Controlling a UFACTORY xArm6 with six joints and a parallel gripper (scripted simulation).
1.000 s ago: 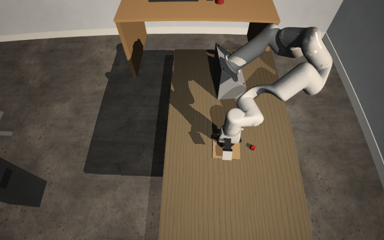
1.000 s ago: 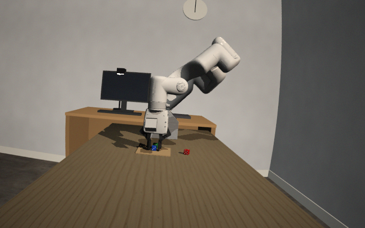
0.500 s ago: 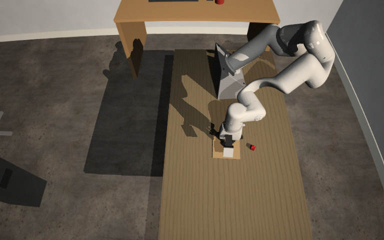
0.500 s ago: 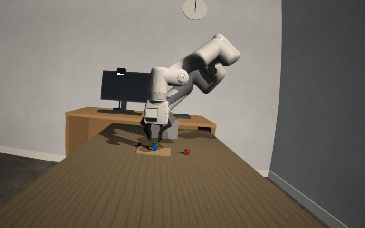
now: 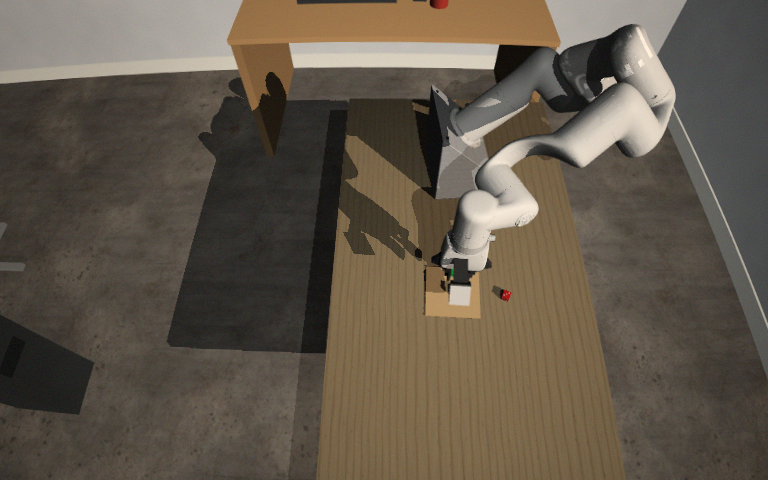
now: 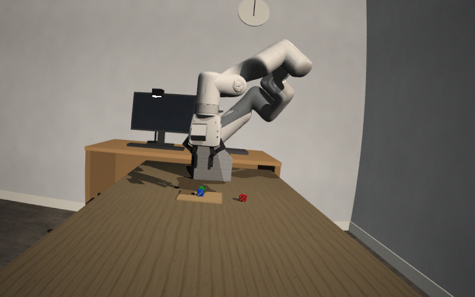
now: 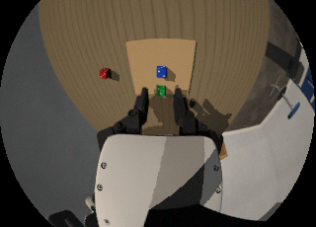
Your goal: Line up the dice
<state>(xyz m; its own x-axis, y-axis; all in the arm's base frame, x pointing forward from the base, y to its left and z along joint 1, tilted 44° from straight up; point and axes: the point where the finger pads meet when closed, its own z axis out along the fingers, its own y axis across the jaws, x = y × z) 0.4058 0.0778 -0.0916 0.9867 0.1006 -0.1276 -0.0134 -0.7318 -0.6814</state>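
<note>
Right now the red die is 14 cm to the left of my hand and 10 cm below it. Round my hand: green die (10 cm below, 5 cm behind); then tan mat (11 cm below); then blue die (10 cm below).
</note>
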